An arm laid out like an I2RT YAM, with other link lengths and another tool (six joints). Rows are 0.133 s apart.
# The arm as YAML. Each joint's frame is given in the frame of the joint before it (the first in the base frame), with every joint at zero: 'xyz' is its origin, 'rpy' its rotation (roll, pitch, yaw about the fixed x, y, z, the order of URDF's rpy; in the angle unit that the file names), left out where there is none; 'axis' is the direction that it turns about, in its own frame. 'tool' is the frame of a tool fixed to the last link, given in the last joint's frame.
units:
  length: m
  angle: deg
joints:
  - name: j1
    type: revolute
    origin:
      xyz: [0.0, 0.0, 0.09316]
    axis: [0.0, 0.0, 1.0]
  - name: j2
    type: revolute
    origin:
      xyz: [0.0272, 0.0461, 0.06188]
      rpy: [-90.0, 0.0, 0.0]
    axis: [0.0, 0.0, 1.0]
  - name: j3
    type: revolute
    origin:
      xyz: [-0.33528, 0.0, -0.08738]
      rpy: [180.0, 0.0, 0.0]
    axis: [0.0, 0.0, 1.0]
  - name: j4
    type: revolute
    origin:
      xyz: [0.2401, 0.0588, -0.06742]
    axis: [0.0, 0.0, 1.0]
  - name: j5
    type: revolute
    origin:
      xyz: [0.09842, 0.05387, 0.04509]
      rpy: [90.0, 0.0, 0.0]
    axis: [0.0, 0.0, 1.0]
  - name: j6
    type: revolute
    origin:
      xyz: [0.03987, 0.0, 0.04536]
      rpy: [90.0, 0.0, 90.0]
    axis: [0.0, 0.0, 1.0]
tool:
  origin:
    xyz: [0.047, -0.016, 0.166]
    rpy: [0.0, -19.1, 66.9]
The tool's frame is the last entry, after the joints.
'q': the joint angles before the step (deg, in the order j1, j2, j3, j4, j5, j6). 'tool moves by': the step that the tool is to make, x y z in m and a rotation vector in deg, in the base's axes. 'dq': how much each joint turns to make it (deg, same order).
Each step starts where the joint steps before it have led.
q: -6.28, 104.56, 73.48, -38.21, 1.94, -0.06
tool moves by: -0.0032, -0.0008, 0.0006, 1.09, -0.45, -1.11
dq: -0.46, -0.61, -0.59, 0.28, -0.83, 1.01
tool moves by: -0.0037, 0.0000, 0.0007, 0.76, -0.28, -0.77
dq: -0.27, -0.67, -0.66, 0.16, -0.56, 0.75
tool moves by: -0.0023, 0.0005, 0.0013, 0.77, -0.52, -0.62
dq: -0.23, -0.67, -0.63, 0.38, -0.63, 0.67
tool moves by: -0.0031, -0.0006, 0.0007, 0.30, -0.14, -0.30
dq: -0.23, -0.55, -0.55, 0.09, -0.27, 0.18
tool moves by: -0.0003, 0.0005, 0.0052, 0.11, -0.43, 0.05
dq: -0.02, -0.61, 0.28, -0.47, -0.18, -0.01
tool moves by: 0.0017, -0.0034, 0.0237, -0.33, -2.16, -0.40
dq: -0.36, -2.07, 1.79, -1.67, 0.05, 0.02
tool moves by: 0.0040, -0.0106, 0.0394, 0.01, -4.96, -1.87
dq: -1.37, -3.29, 2.34, -0.72, -0.44, 0.78
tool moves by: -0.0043, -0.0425, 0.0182, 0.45, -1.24, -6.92
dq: -4.82, 0.87, 4.58, -2.57, 0.45, 2.17
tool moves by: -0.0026, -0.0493, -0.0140, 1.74, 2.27, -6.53
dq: -5.73, 5.37, 5.32, -2.61, -0.49, 1.19
